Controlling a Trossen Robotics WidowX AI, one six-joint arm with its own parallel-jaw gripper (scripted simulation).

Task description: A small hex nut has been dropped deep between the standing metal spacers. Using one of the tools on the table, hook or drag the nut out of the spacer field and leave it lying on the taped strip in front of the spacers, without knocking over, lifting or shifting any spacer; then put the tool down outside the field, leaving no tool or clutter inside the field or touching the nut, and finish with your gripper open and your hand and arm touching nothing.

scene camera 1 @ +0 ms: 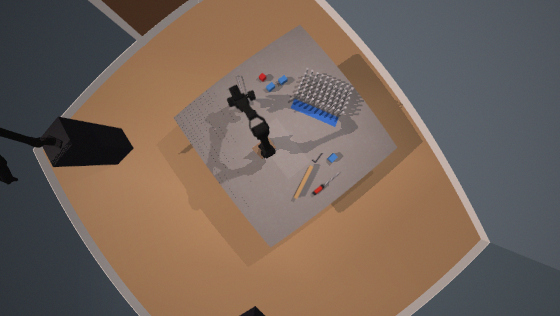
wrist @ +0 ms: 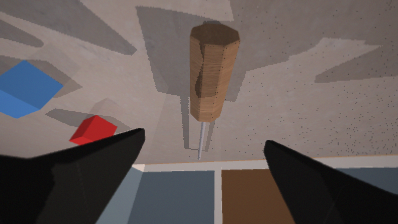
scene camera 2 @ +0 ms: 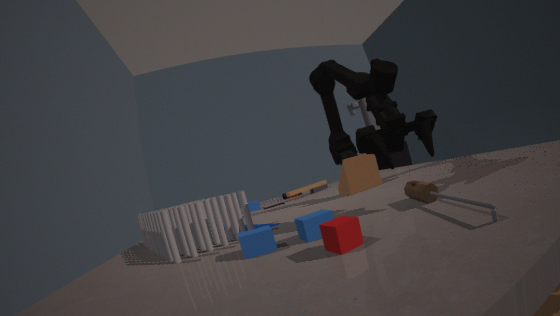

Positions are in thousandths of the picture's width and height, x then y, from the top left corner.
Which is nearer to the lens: the red cube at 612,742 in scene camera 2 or the blue block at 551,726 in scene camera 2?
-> The red cube.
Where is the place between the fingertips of my gripper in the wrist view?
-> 514,623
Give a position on a red cube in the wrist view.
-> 237,574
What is my gripper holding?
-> Nothing.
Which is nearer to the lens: the red cube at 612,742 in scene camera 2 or the blue block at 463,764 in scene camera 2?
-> The red cube.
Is my gripper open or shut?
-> Open.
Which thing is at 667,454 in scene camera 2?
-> My gripper.
